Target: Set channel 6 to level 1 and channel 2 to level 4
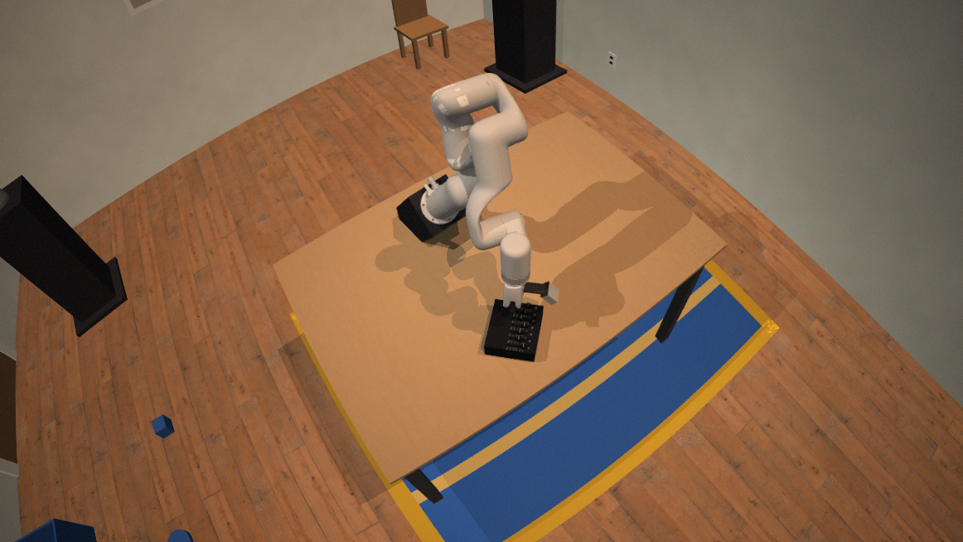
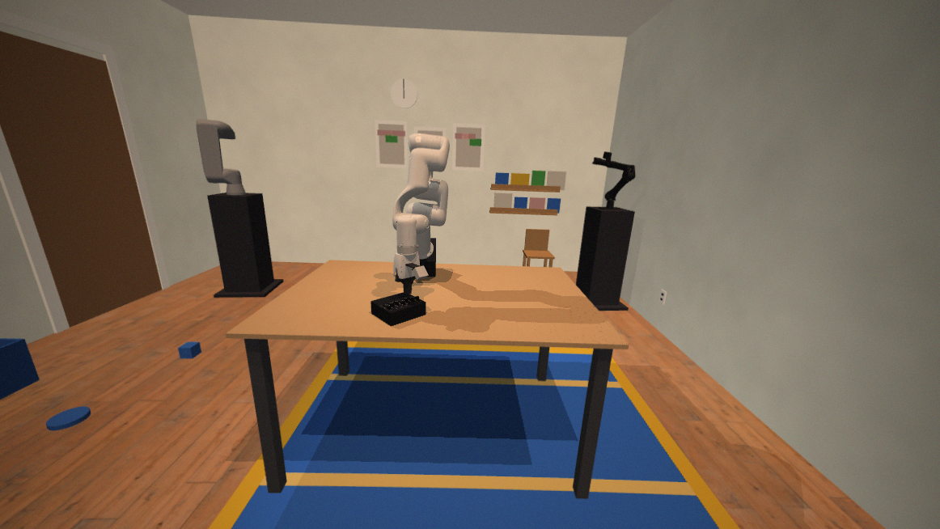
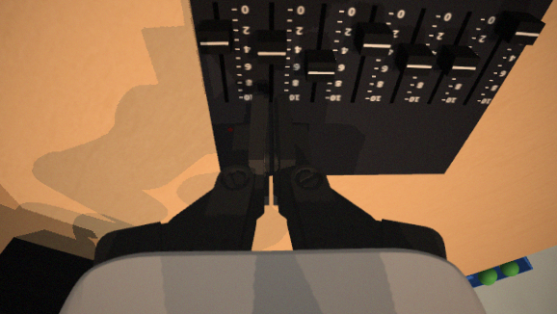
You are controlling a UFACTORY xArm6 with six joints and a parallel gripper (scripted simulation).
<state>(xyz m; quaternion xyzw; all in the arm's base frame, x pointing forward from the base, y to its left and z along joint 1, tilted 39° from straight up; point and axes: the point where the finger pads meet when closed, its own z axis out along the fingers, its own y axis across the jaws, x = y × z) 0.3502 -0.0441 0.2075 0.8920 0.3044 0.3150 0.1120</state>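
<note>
The channel 6 fader cap lies 2 cm ahead of my hand, 2 cm to the left of it and 3 cm below it. Round my hand: channel 2 fader cap (7 cm ahead, 6 cm to the right, 3 cm below).
</note>
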